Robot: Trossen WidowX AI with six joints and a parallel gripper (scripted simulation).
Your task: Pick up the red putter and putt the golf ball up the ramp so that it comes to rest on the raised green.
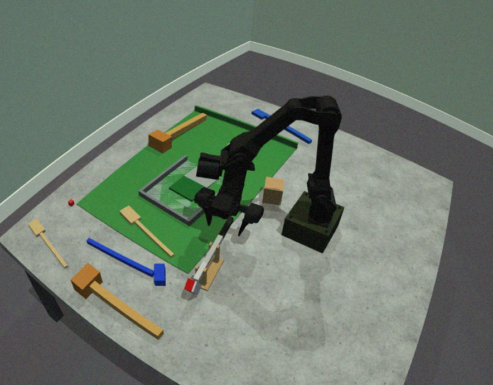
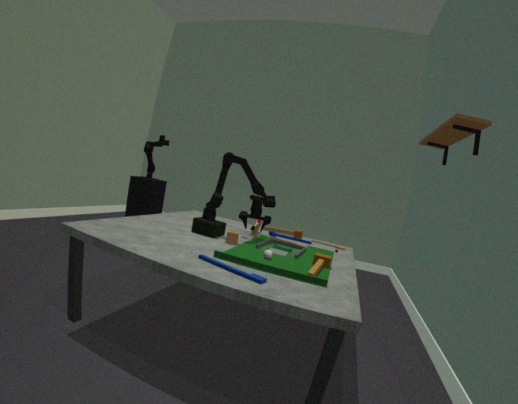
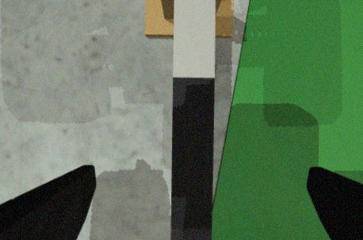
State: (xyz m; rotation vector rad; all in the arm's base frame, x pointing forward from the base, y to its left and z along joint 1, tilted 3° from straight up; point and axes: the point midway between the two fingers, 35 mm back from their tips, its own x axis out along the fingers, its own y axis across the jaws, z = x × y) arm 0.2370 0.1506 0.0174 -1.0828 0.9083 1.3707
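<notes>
My gripper tip is now 5 cm past the tan cube, 25 cm to the left of it and 2 cm above it. From my gripper tip the other things lie so: red putter 2 cm behind, 11 cm to the left, 1 cm above; then wooden stand 2 cm behind, 13 cm to the left, 1 cm below; then grey frame 21 cm ahead, 12 cm to the right, 4 cm below.
</notes>
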